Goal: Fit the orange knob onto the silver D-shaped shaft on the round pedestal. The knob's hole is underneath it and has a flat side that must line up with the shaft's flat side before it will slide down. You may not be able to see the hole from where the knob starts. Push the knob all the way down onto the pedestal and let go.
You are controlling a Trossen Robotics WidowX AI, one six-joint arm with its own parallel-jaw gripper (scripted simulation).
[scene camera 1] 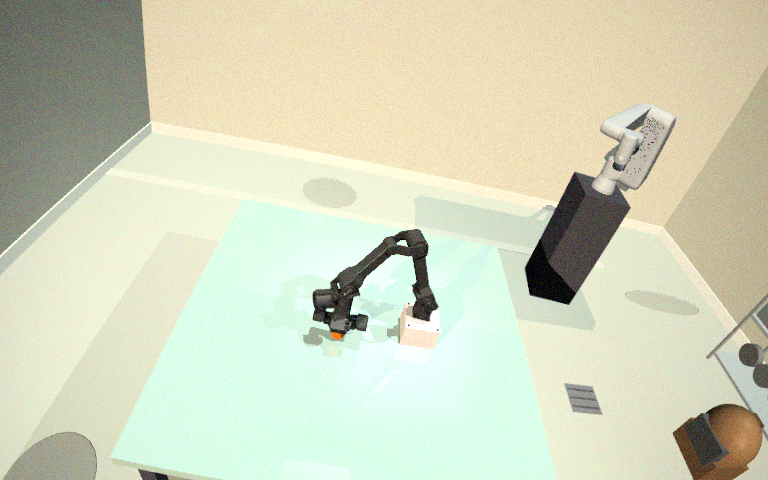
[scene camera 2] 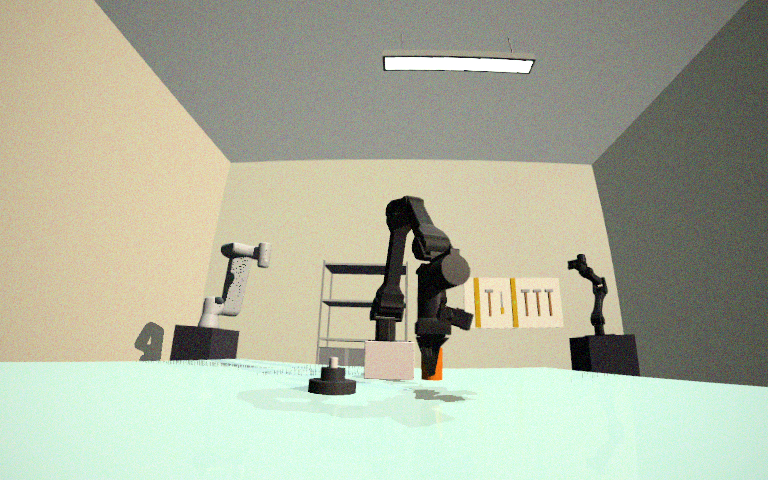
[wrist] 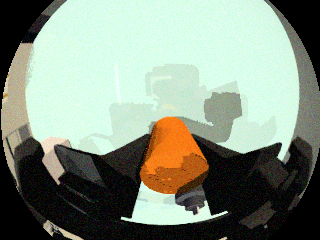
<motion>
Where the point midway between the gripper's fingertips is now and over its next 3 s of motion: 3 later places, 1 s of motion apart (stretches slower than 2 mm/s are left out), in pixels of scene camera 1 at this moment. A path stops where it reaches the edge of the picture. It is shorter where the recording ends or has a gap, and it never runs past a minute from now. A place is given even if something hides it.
The gripper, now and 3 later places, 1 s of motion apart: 337, 333; 340, 316; 336, 302; 332, 289
</motion>
